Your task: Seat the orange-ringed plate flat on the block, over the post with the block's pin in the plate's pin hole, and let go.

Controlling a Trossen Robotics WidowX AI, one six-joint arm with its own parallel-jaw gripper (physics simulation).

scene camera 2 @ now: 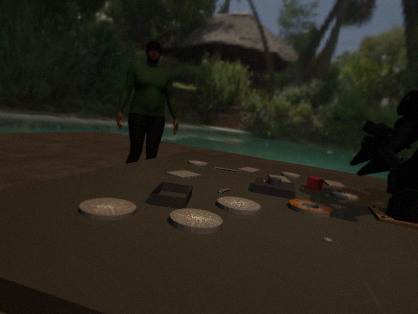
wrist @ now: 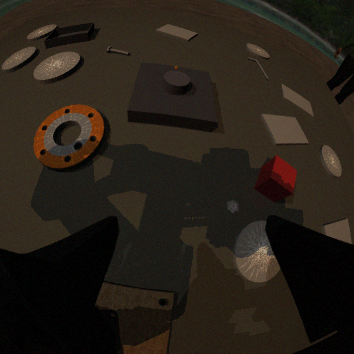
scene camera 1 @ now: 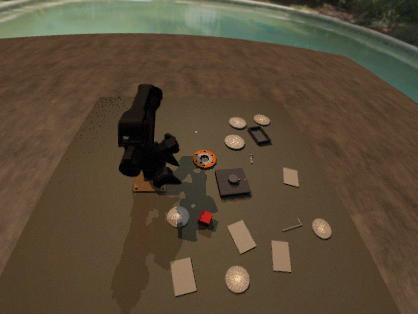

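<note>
The orange-ringed plate [scene camera 1: 213,162] [scene camera 2: 296,204] [wrist: 79,111] lies flat on the mat, apart from the block. A small dark hole [wrist: 78,145] shows in its grey inner ring, on the side nearer the gripper in the wrist view. The dark square block [scene camera 1: 225,189] [scene camera 2: 272,189] [wrist: 150,100] carries a round post [scene camera 1: 233,178] [wrist: 177,80]. Its small orange pin [scene camera 1: 245,179] [wrist: 176,67] shows just beyond the post in the wrist view. My gripper [scene camera 1: 179,173] [scene camera 2: 355,169] [wrist: 194,224] is open and empty, raised above the mat on the arm-base side of plate and block.
A red cube [scene camera 1: 205,218] [scene camera 2: 314,183] [wrist: 276,178] stands near a pale disc [scene camera 1: 178,216] [wrist: 259,251]. A black open tray [scene camera 1: 259,135] [scene camera 2: 170,201] [wrist: 70,42] lies among more discs. Several pale flat cards, a bolt [wrist: 118,51] and a bent rod [scene camera 1: 292,226] lie farther out.
</note>
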